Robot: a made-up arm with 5 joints.
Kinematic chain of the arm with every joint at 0, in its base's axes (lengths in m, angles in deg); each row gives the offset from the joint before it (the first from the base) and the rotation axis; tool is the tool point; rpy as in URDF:
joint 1: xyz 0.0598 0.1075 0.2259 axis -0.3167 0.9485 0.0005
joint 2: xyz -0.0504 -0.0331 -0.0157 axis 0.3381 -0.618 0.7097
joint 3: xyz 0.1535 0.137 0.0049 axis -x
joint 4: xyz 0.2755 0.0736 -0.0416 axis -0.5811 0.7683 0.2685
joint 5: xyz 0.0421 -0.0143 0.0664 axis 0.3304 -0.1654 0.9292
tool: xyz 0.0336 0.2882 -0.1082 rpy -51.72 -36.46 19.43
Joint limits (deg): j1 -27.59..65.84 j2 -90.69..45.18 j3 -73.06..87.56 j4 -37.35..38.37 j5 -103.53..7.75
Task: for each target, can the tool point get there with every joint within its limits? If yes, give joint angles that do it. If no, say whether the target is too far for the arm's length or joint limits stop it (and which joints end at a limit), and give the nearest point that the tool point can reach.
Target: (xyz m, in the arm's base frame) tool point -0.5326 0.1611 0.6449
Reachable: no: joint limits stop it (at a limit: joint 1, joint 2, joint 3, joint 5) | nearest point -0.2232 0.3934 0.6608 | short by 0.387 m
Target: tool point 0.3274 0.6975 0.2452
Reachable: yes | joints 4.99 28.39 -3.08 18.14 -9.27
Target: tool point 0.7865 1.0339 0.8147
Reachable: no: too far | nearest point 0.4400 0.6388 0.5428 | short by 0.592 m
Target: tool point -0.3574 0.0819 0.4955
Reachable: no: joint limits stop it (at a limit: joint 1, joint 2, joint 4, joint 5) | nearest point -0.3257 -0.2562 0.4282 | short by 0.346 m
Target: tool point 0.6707 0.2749 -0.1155
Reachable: yes | joints 3.46 -23.95 -19.33 4.02 -37.42
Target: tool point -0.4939 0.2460 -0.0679
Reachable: no: joint limits stop it (at a limit: joint 1, joint 4, joint 5) | nearest point -0.2283 0.0211 -0.2534 | short by 0.394 m
